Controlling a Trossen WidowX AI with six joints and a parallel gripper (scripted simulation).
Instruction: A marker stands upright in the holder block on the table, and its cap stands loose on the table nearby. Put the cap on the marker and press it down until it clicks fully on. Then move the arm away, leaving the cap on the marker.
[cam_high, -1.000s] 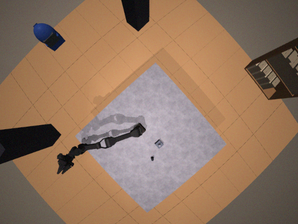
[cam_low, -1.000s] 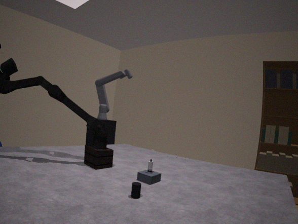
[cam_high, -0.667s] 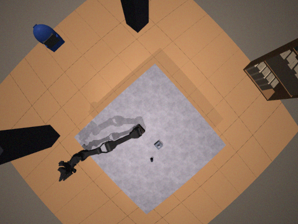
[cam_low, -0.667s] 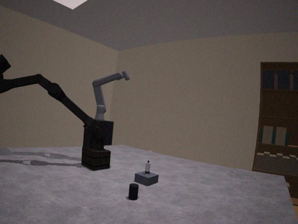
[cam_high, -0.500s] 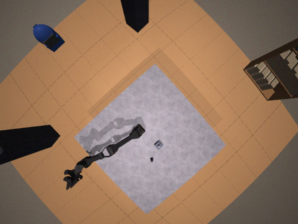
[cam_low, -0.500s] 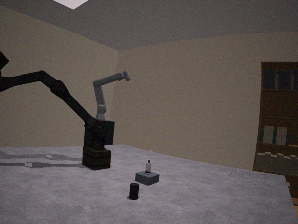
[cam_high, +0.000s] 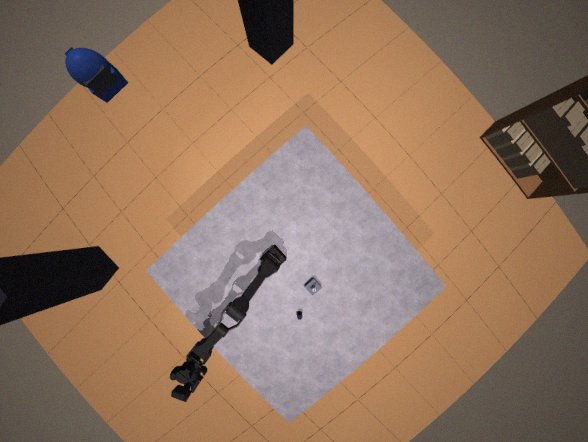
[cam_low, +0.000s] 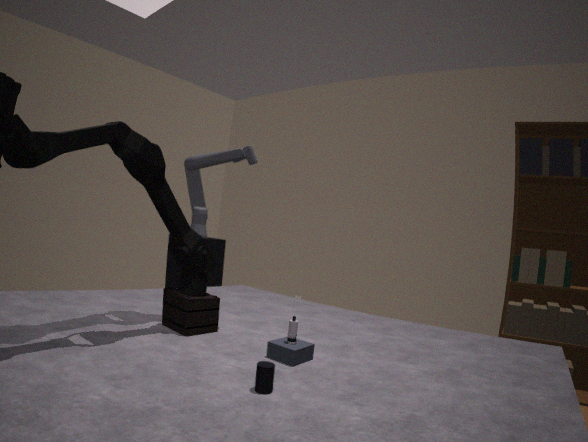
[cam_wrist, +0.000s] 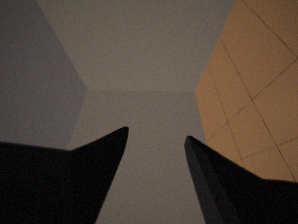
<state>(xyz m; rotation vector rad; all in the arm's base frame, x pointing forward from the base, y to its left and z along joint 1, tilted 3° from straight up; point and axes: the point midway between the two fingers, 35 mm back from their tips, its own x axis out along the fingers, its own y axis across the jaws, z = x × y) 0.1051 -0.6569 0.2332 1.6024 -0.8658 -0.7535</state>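
My gripper tip is 53 cm to the right of the dark marker cap, 32 cm above it and 20 cm short of it. Round my gripper tip: grey holder block 70 cm to the left, 33 cm below, 15 cm ahead.
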